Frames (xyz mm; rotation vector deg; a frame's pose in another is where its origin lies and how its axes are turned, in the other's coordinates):
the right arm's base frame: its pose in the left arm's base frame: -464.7 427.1 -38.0 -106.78 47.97 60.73
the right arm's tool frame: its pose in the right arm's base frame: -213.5 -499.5 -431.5 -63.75 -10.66 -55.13
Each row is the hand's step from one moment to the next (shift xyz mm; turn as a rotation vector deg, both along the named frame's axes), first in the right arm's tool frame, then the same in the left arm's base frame.
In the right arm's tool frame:
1: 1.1 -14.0 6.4 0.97 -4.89 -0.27
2: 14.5 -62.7 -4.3 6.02 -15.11 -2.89
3: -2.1 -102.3 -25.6 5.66 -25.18 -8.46
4: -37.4 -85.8 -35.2 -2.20 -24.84 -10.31
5: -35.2 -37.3 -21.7 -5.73 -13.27 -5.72
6: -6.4 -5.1 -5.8 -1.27 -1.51 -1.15
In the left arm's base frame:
1: -10.5 11.2 1.6 -1.56 4.30 2.00
2: -18.3 56.5 25.1 -1.77 15.29 5.99
3: -30.1 75.1 67.7 -2.63 22.58 14.86
4: -34.1 39.3 85.4 -5.27 17.11 20.19
5: -20.2 4.5 51.7 -5.05 6.12 13.37
6: -1.6 -0.4 9.9 -0.54 0.29 2.20

